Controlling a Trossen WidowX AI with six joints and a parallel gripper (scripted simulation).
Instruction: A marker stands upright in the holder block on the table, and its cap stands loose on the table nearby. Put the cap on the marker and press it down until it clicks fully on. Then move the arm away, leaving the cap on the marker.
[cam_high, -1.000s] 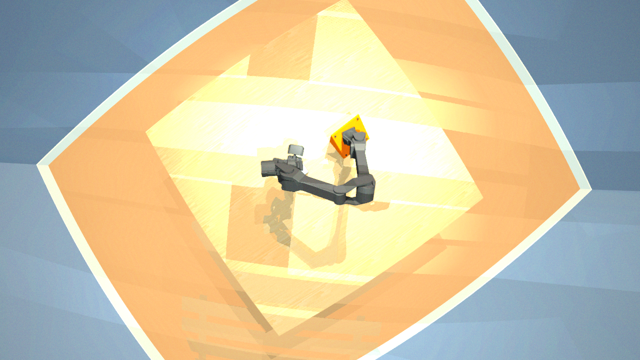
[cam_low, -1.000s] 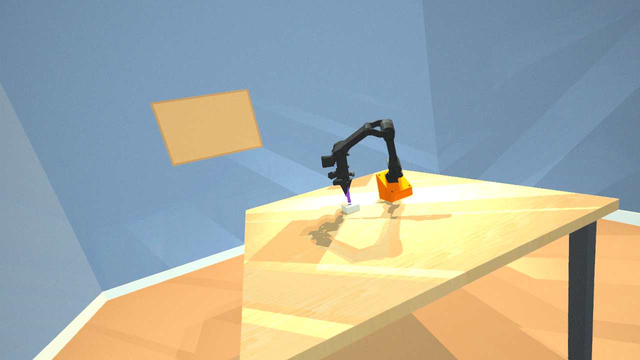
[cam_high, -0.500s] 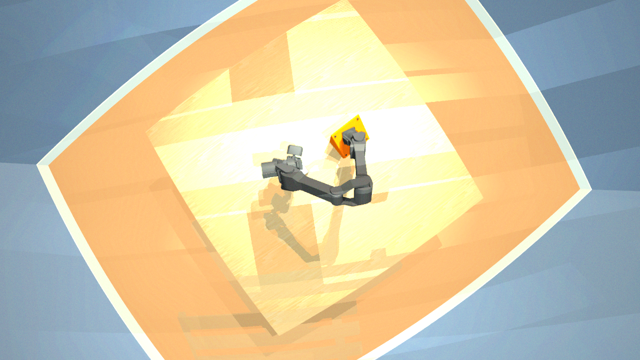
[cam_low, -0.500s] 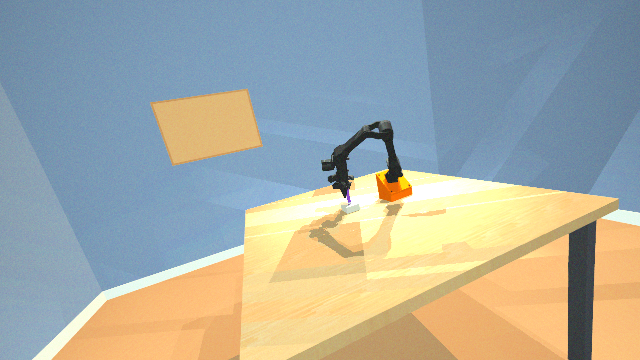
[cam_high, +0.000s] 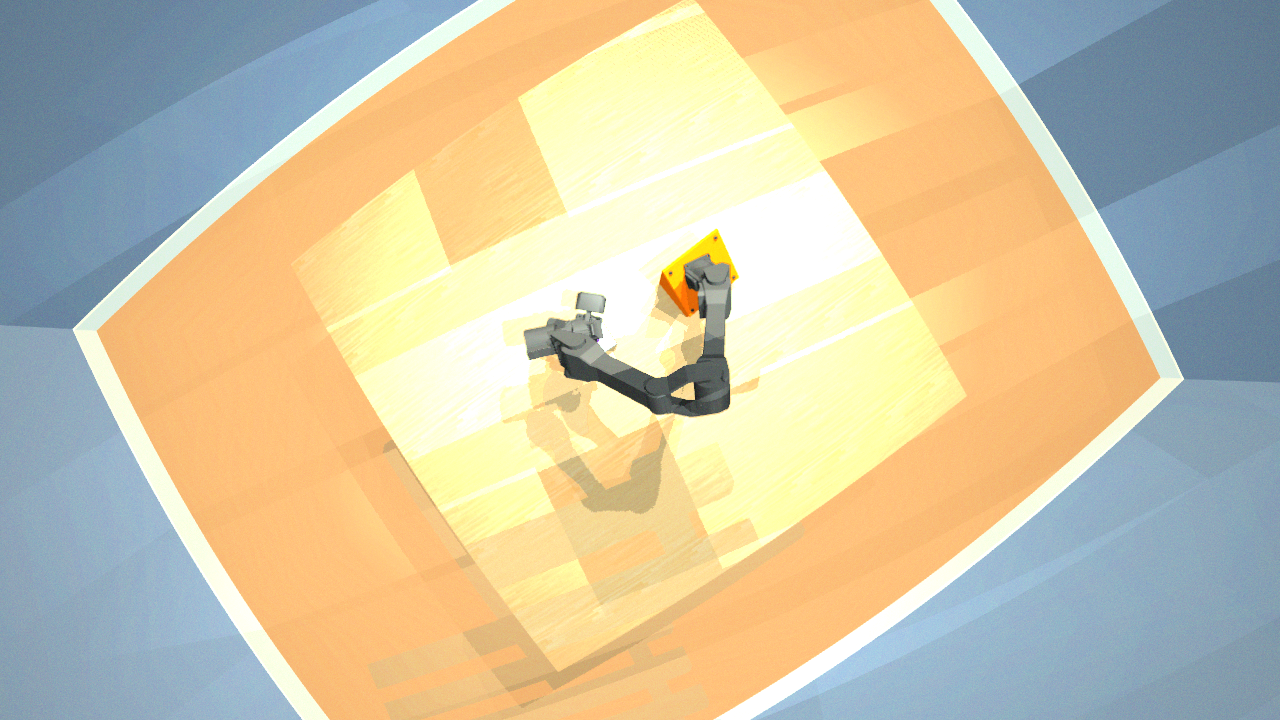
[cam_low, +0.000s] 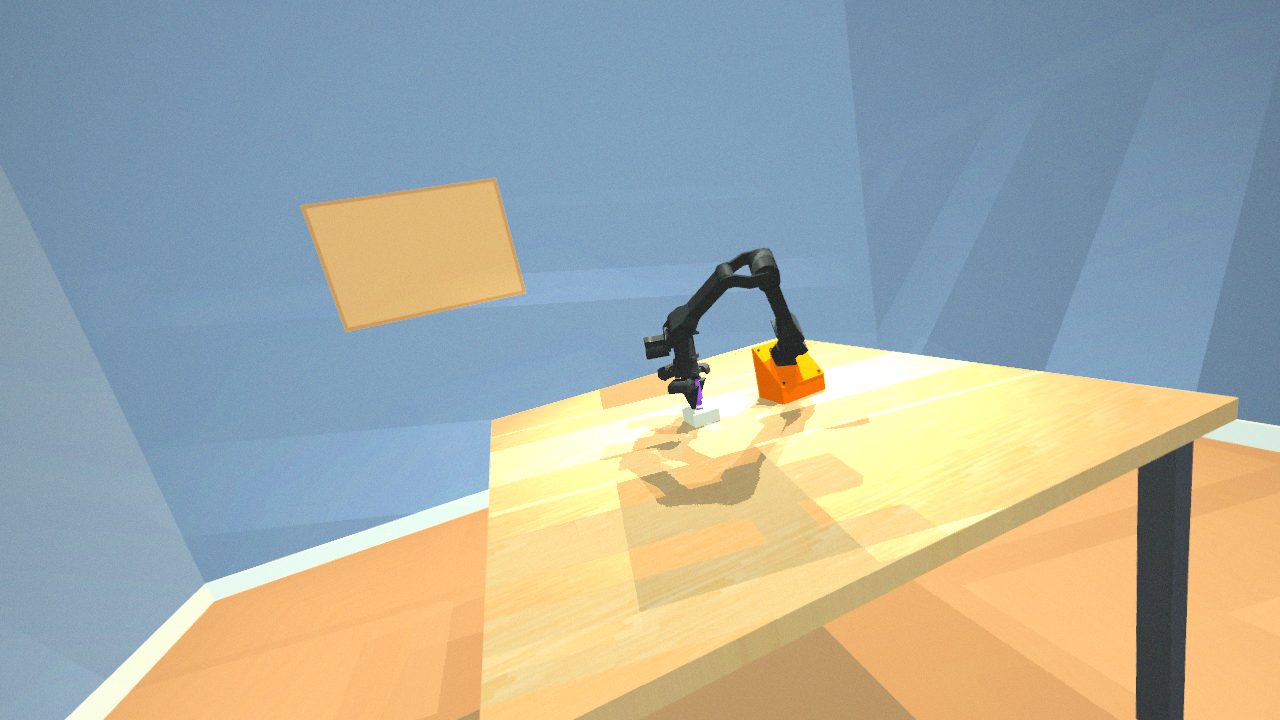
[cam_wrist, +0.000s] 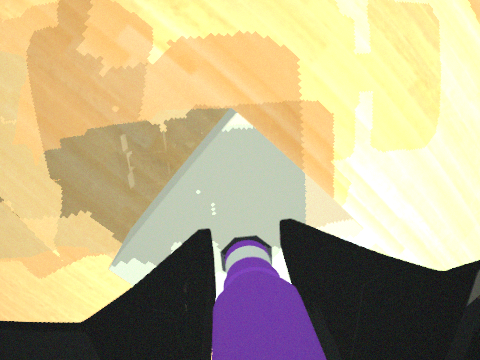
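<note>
Now: the white holder block 1 cm behind my gripper tip, 1 cm to the left of it and 2 cm below it. Also, from my gripper tip: purple cap: 1 cm behind, 1 cm to the left, 5 cm above.
</note>
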